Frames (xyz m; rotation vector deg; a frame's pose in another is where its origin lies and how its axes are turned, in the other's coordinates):
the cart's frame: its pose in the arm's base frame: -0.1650 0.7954 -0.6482 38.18 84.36 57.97
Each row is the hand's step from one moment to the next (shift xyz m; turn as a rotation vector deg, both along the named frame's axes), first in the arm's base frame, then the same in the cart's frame.
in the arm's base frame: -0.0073 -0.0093 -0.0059 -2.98 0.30 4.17
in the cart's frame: -0.0039 -0.0084 -0.0094 -1.26 4.21 -2.66
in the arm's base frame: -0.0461 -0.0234 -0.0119 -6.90 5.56 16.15
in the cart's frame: -0.0067 -0.0147 -0.0505 -1.86 17.68 -4.81
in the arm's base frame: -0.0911 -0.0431 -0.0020 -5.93 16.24 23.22
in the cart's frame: -0.0209 -0.0088 -0.0982 3.75 28.68 -1.26
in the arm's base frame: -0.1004 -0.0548 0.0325 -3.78 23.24 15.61
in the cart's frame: -0.0460 0.0173 -0.1083 13.08 24.96 2.00
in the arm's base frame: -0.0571 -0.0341 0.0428 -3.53 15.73 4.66
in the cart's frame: -0.0404 0.0298 -0.0611 11.87 11.86 0.14
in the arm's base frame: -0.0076 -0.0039 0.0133 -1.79 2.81 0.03
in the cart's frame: -0.0085 0.0109 -0.0077 2.70 1.58 -1.14
